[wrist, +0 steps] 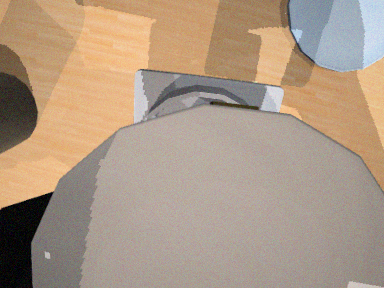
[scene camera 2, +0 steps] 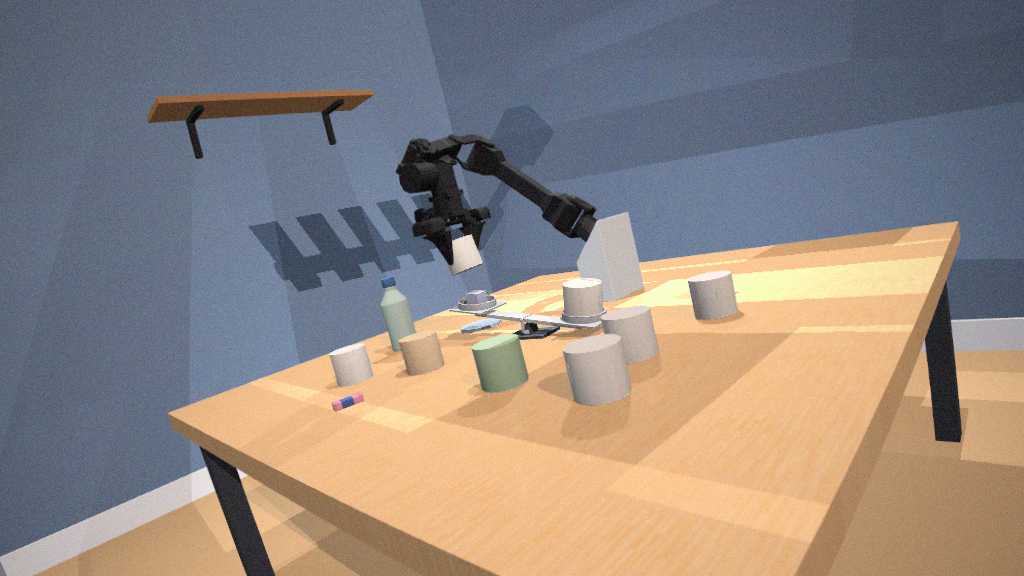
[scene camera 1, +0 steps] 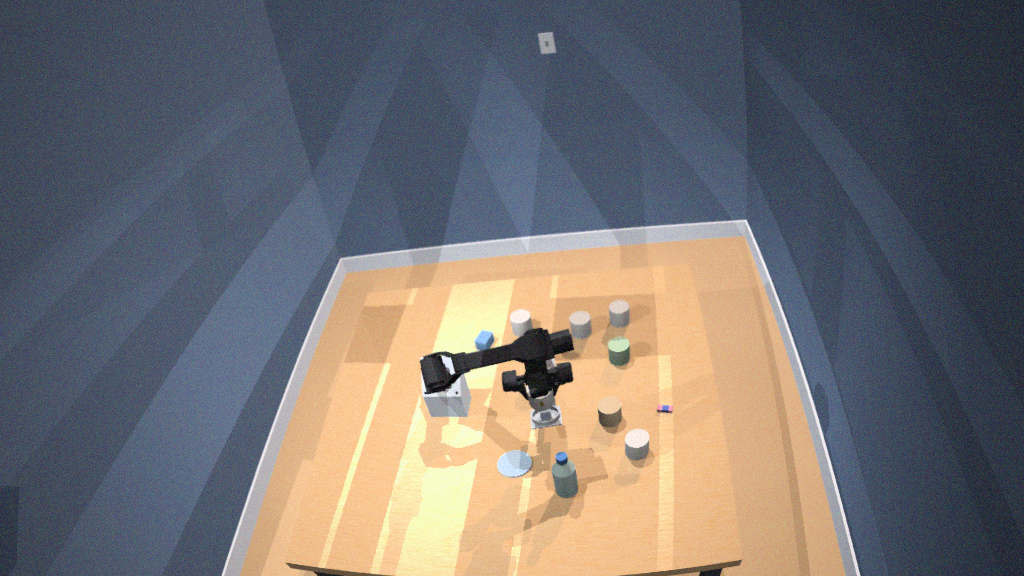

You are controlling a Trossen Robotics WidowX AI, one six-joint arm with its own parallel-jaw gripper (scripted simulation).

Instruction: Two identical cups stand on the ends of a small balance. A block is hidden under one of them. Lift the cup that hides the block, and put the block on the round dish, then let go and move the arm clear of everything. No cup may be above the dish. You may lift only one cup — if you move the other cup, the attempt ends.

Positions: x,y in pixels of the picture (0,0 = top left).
A bottle shows in scene camera 2 (pixel 395 308) and in scene camera 1 (pixel 564 474); in the wrist view it is out of frame.
